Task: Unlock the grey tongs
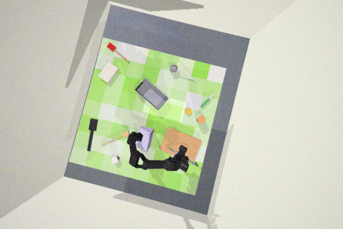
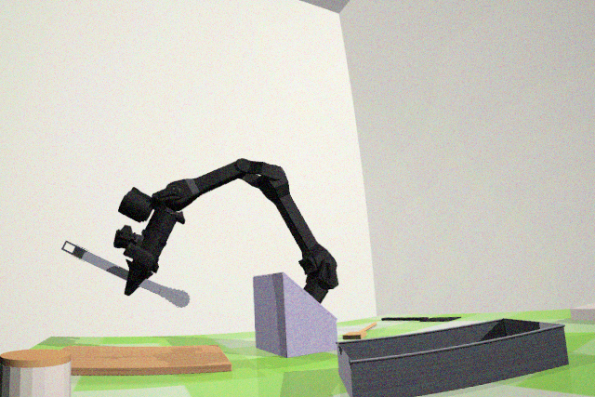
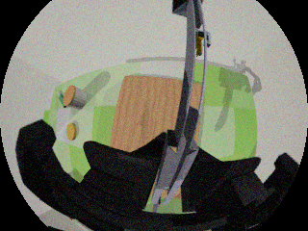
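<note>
The wooden board is 3 cm ahead of my gripper tip, 3 cm to the left of it and 13 cm below it. Round my gripper tip: green-handled tool 55 cm ahead, 9 cm to the right, 13 cm below; white cylinder 31 cm behind, 59 cm to the left, 12 cm below; grey roasting tin 42 cm ahead, 46 cm to the left, 11 cm below.
</note>
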